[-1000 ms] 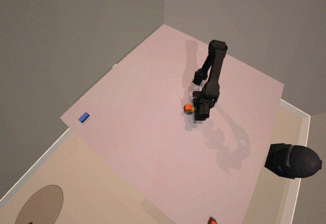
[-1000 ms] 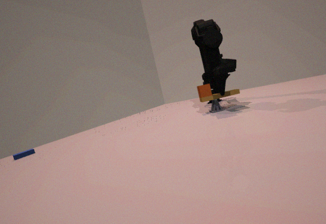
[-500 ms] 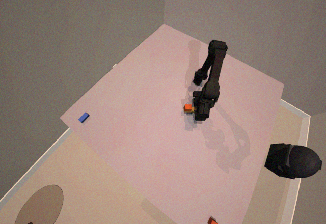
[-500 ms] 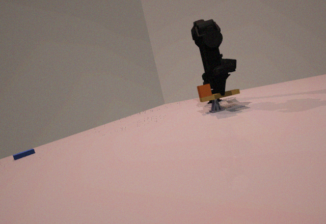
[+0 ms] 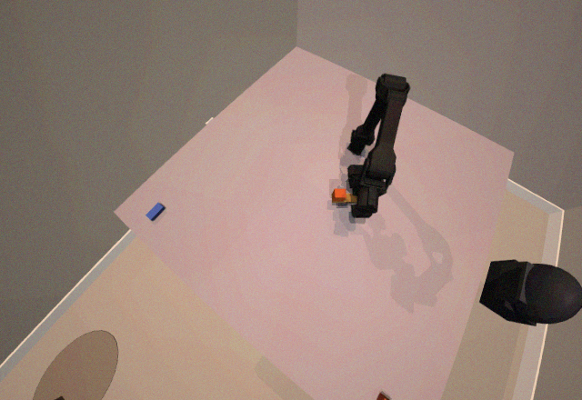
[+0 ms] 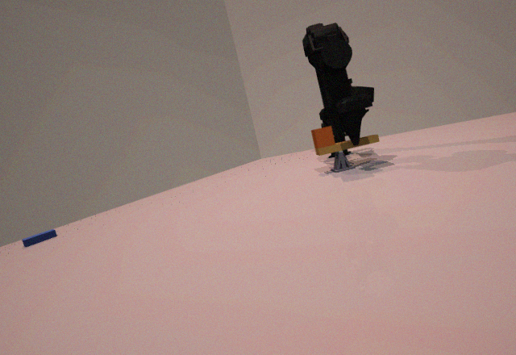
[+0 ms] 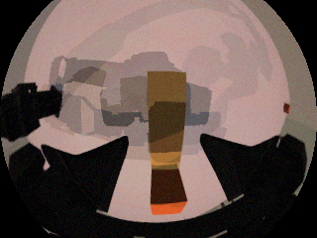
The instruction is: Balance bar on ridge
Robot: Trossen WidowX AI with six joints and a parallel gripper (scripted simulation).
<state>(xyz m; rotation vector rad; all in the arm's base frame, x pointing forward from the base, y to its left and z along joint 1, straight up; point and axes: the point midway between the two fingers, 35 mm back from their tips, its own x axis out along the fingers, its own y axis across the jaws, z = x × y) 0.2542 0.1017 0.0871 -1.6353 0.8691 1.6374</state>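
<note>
Right now my gripper tip is 30 mm to the left of the bar, 20 mm below it and 20 mm short of it. Also, from my gripper tip: red block (490 mm ahead, 400 mm to the left, 40 mm below); then blue block (600 mm to the right, 490 mm ahead, 40 mm below).
</note>
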